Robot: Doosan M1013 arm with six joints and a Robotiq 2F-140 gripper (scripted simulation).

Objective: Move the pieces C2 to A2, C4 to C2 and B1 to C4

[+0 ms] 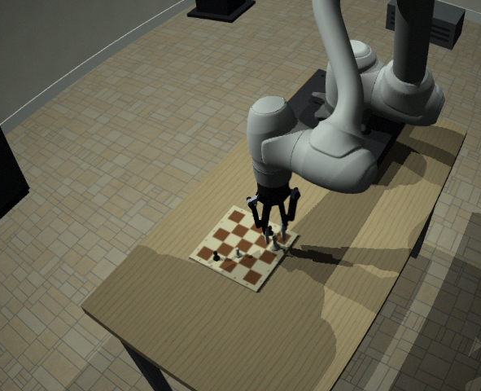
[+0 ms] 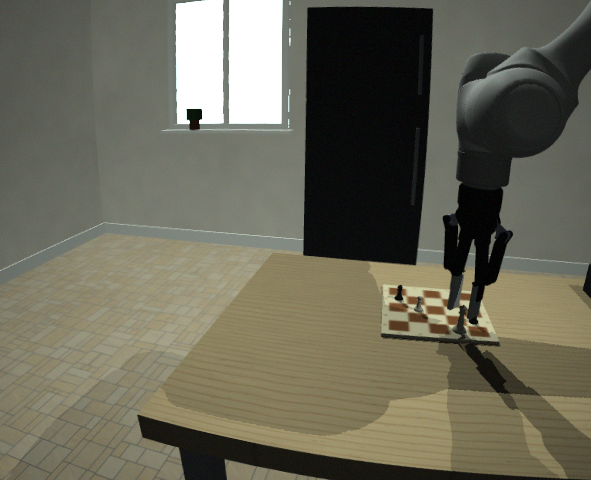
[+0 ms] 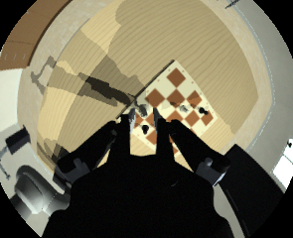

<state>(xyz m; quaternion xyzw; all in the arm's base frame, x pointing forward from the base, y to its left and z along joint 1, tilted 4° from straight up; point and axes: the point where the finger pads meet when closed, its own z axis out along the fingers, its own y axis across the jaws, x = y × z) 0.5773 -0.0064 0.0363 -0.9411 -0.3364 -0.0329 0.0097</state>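
The tall white piece is 40 mm below my hand. Also, from my hand: small white piece: 80 mm to the right, 70 mm ahead, 60 mm below; then small chessboard: 80 mm to the right, 70 mm below, 30 mm ahead.
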